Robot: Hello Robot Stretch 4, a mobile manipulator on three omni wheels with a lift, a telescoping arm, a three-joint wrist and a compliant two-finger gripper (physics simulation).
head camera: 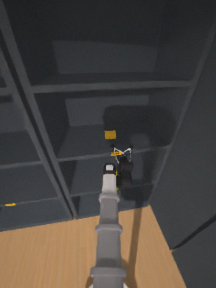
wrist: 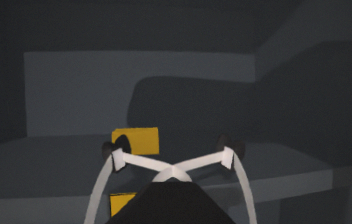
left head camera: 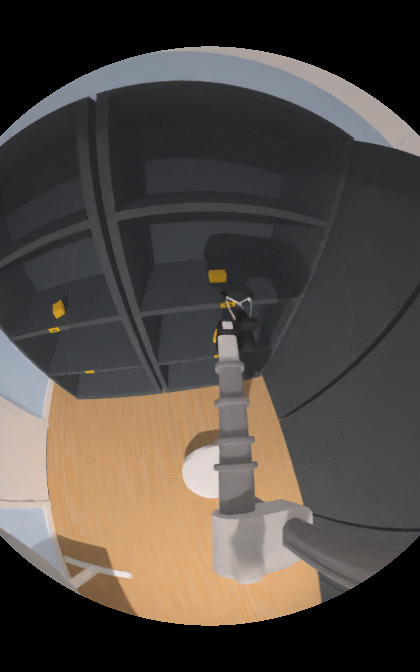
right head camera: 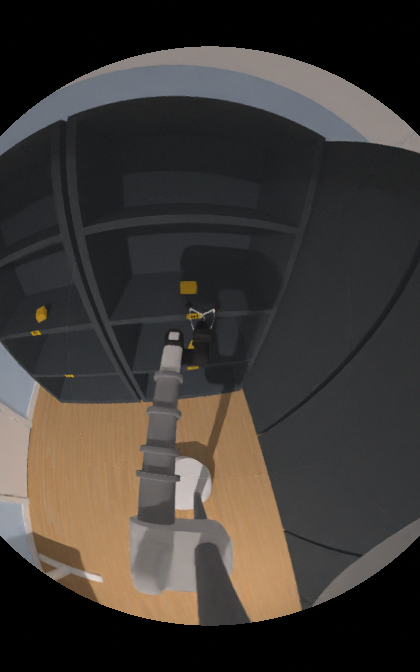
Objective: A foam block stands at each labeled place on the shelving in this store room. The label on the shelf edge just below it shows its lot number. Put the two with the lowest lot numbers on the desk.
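Frame: origin at the robot's base, x ahead, y left, z up, level; metres.
Seen in the pictures: gripper, fingertip midpoint: [head camera: 121,144] [wrist: 173,146].
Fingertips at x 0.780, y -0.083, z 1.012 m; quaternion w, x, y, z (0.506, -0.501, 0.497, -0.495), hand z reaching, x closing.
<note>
Offsets run from my fingertips to a thing's middle. "spot": to the spot under its first point.
My gripper [head camera: 122,148] [left head camera: 238,296] [right head camera: 202,306] [wrist: 173,146] is open and empty at the front of a shelf in the right-hand bay. A yellow foam block @(dx +0.176, dy +0.082, dz -0.026 m) [head camera: 110,135] [left head camera: 217,276] [right head camera: 188,287] [wrist: 145,141] stands farther in, left of the gripper's middle; the left fingertip overlaps its left side in the wrist view. Its edge label [left head camera: 228,304] [right head camera: 193,316] [wrist: 120,202] is partly covered. The arm mostly hides a lower block [left head camera: 215,336] [right head camera: 191,345]. Another block [left head camera: 58,309] [right head camera: 41,314] stands in the left bay above a label [left head camera: 54,330] [right head camera: 35,333]. The desk does not show.
The shelf edge [wrist: 295,184] crosses below the fingers. Another label @(spot: dx -0.198, dy +0.956, dz -0.519 m) [head camera: 10,204] [left head camera: 89,371] [right head camera: 69,376] is low in the left bay. A dark panel [left head camera: 370,300] [right head camera: 345,300] rises at the right. A white round object [left head camera: 199,472] [right head camera: 187,490] is beneath the arm.
</note>
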